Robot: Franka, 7 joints.
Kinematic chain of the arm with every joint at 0, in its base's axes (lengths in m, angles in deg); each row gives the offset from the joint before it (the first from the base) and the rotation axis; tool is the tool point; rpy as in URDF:
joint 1: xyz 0 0 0.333 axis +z
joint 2: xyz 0 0 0 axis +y
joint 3: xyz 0 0 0.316 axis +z
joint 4: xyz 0.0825 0 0 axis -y
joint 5: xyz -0.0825 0 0.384 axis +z
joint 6: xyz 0 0 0 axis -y
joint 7: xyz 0.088 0 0 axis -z
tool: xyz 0 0 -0.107 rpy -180 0 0
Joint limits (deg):
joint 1: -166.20..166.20
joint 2: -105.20..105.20
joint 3: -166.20..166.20
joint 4: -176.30..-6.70
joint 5: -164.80..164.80
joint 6: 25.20..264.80
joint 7: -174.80..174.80
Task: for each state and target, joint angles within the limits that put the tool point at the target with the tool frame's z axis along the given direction. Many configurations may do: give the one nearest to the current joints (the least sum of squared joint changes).
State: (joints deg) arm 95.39 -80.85 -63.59 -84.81 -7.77 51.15 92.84
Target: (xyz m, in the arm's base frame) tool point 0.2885 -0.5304 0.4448 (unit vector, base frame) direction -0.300 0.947 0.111
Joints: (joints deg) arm 85.13 -102.63 -60.23 -56.39 10.95 34.70 92.84
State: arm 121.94 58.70 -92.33 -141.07 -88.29 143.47 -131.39
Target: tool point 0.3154 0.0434 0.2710 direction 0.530 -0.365 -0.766
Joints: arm 113.55 43.12 -114.76 -160.81 -104.10 195.28 -131.39
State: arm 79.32 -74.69 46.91 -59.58 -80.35 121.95 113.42
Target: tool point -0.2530 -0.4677 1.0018 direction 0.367 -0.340 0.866
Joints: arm 75.31 -54.21 28.90 -30.00 -99.09 138.13 113.42
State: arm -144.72 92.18 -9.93 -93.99 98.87 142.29 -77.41
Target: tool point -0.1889 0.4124 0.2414 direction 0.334 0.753 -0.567
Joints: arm -149.07 90.76 -74.42 -142.48 100.52 154.23 -77.41
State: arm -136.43 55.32 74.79 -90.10 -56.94 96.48 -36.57
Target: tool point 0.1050 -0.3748 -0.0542 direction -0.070 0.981 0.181
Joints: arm -127.47 93.68 46.74 -92.21 -24.52 57.50 -36.57
